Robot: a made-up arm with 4 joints. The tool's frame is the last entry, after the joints.
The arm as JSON. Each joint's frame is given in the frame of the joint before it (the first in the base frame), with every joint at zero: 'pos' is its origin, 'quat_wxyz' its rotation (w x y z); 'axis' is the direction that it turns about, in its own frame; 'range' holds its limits. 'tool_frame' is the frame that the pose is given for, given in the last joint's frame.
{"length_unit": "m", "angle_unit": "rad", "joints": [
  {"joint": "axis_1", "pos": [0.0, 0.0, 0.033], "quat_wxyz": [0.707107, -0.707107, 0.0, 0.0], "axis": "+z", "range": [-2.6, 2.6]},
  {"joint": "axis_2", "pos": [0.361, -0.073, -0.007], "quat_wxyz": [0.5, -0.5, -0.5, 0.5], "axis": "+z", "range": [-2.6, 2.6]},
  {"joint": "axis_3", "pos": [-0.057, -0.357, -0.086], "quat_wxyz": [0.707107, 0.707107, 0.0, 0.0], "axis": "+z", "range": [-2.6, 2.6]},
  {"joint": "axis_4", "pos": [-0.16, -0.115, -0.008], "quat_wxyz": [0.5, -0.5, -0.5, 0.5], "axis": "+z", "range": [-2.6, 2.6]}
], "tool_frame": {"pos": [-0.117, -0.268, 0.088], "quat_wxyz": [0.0, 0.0, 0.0, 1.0]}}
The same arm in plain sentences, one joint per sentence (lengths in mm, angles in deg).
The arm has four revolute joints in a row. What follows holds with every joint at zero, and every direction is one of the base frame's. The first joint sits 33.0 mm along +z from the base frame's origin and turns about +y, from -148.97 to 148.97 deg. The second joint sits 361.0 mm along +x and 7.0 mm along -y and 73.0 mm along +z from the first joint and turns about -x, from -148.97 to 148.97 deg. The third joint sits 86.0 mm along +x and 357.0 mm along +y and 57.0 mm along +z from the second joint and turns about +y, from -148.97 to 148.97 deg. The fourth joint sits 115.0 mm along +x and 8.0 mm along -y and 160.0 mm along +z from the third joint and turns about +z, from -148.97 to 148.97 deg. The tool frame, which is the frame that the pose is given for, sits 117.0 mm along +x and 268.0 mm along +y and 88.0 mm along +z from the fourth joint; its axes are parallel to the base frame's.
